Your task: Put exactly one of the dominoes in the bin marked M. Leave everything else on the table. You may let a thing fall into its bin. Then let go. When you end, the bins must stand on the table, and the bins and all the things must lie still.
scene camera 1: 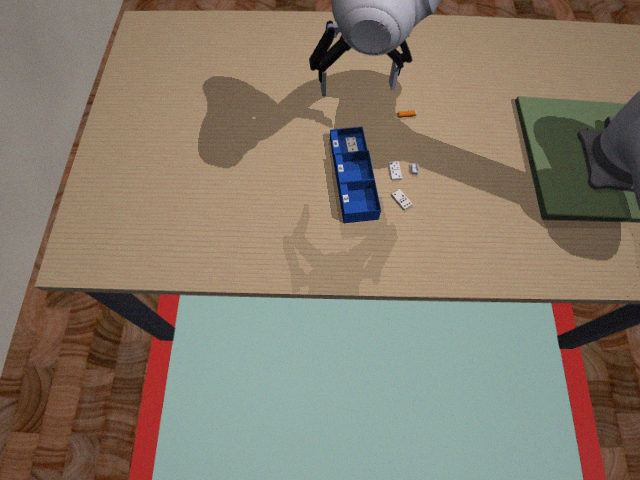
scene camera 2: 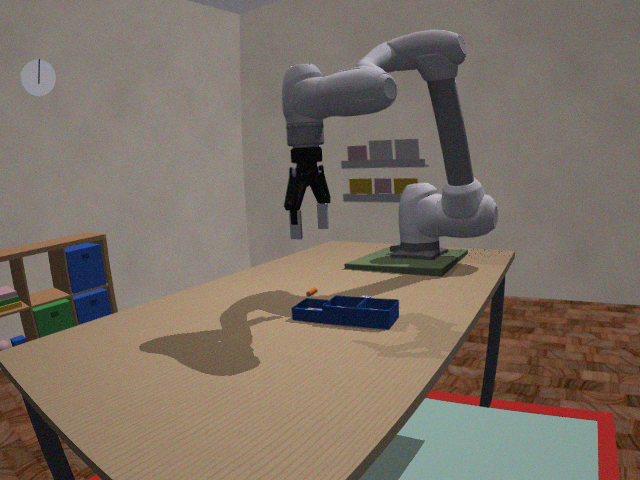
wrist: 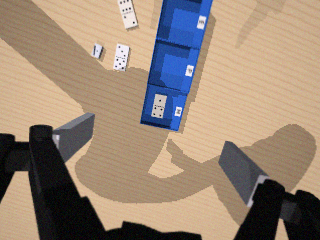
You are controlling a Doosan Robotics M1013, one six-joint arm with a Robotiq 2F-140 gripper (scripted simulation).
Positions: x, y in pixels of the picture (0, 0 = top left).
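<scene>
Looking through the wrist view, I find my gripper (158, 139), and scene camera 1 and scene camera 2 show the gripper as well. On my gripper, (scene camera 1: 321, 59) and (scene camera 2: 297, 196) are the same spot.
</scene>
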